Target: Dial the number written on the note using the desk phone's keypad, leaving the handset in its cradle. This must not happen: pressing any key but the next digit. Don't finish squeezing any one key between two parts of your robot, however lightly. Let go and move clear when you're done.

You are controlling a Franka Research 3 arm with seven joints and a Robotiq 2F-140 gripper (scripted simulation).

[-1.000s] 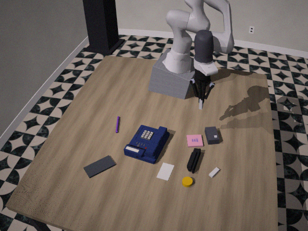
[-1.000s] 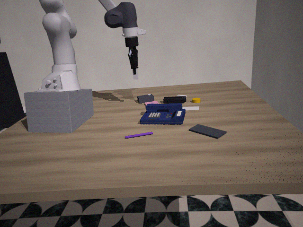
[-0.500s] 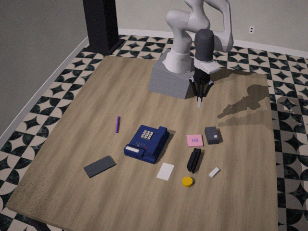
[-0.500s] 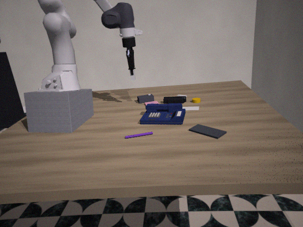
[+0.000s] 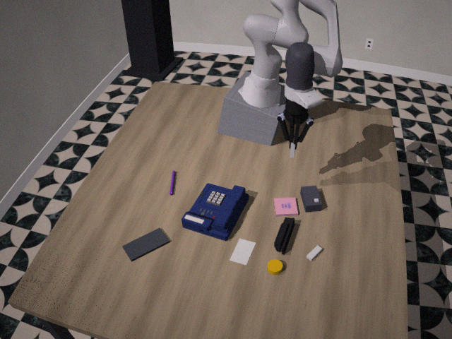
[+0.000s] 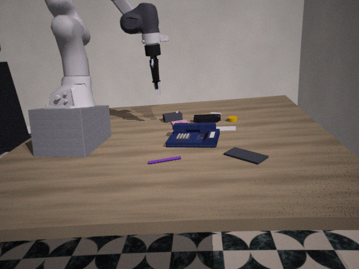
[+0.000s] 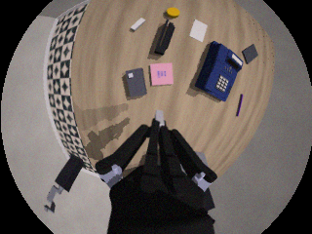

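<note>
My gripper is now 20 cm short of the handset, 17 cm to the left of it and 16 cm above it. Round my hand: white block 28 cm ahead, 16 cm to the left, 20 cm below; dark grey box 4 cm ahead, 10 cm to the left, 18 cm below; black stapler 24 cm ahead, 4 cm to the left, 19 cm below.
</note>
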